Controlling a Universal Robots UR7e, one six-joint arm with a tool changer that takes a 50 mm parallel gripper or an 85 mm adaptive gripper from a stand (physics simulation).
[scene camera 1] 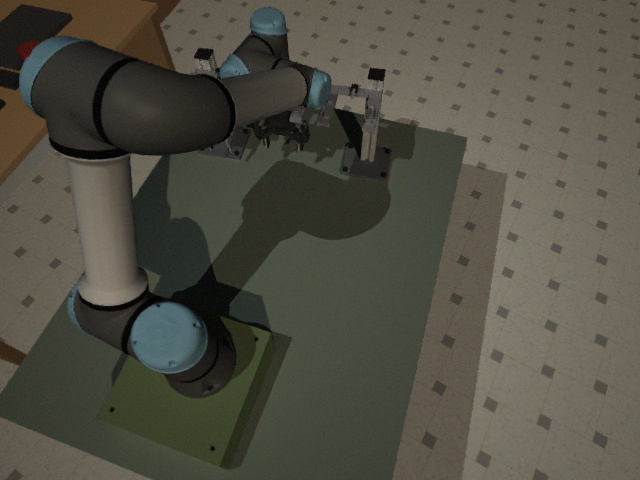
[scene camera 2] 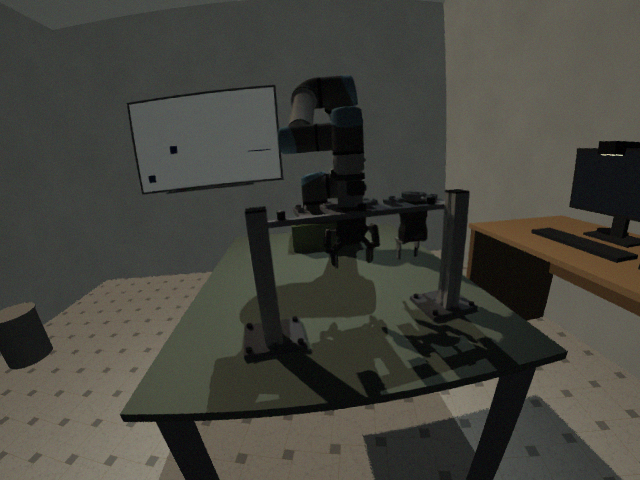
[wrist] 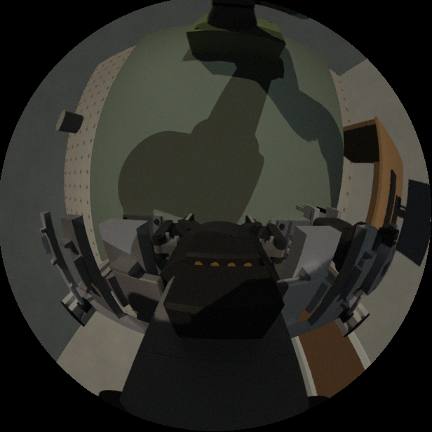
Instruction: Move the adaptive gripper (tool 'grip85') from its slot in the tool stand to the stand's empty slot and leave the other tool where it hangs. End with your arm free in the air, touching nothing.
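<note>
I can see a slim parallel gripper (scene camera 2: 413, 228), and the slim parallel gripper appears in the wrist view (wrist: 374, 269) too. There is an adaptive gripper (scene camera 2: 349, 231), and I also find the adaptive gripper in scene camera 1 (scene camera 1: 280, 124). I see a tool stand (scene camera 2: 273, 336) as well.
</note>
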